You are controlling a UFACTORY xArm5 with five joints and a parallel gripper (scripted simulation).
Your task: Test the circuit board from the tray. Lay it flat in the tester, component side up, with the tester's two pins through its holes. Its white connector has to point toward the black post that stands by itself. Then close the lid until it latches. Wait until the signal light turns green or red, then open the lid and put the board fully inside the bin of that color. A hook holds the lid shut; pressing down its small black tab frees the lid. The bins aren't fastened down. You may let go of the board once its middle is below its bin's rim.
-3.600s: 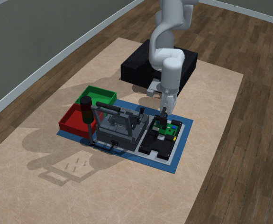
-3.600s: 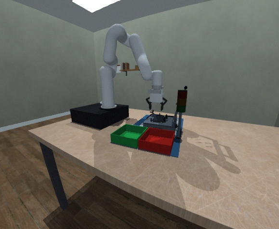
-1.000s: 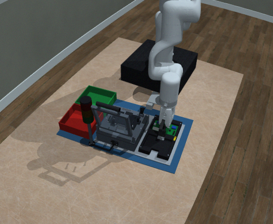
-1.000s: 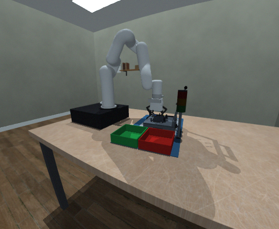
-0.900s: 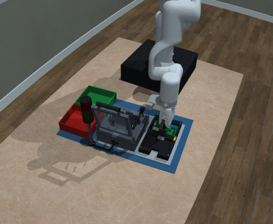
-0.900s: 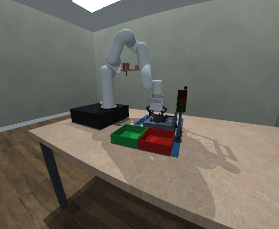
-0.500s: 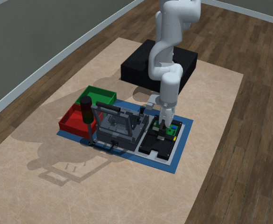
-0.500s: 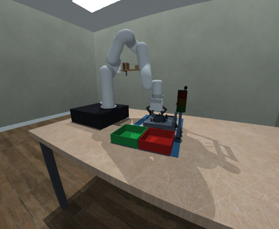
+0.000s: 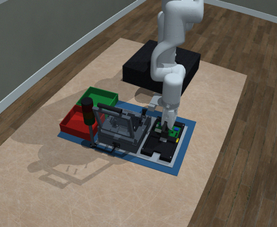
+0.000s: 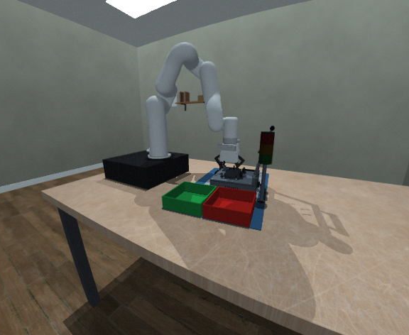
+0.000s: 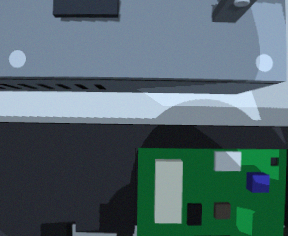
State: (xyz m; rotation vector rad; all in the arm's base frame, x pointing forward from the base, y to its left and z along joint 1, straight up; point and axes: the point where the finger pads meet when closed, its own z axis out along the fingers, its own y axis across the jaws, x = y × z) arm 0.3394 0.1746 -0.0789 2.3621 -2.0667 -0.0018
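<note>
Right now my hand is right at the green circuit board. Also, from my hand: lid 21 cm ahead, 14 cm to the right, 16 cm above; then green bin 37 cm to the right, 1 cm below; then black latch 1 cm ahead, 11 cm to the right, 6 cm above.
</note>
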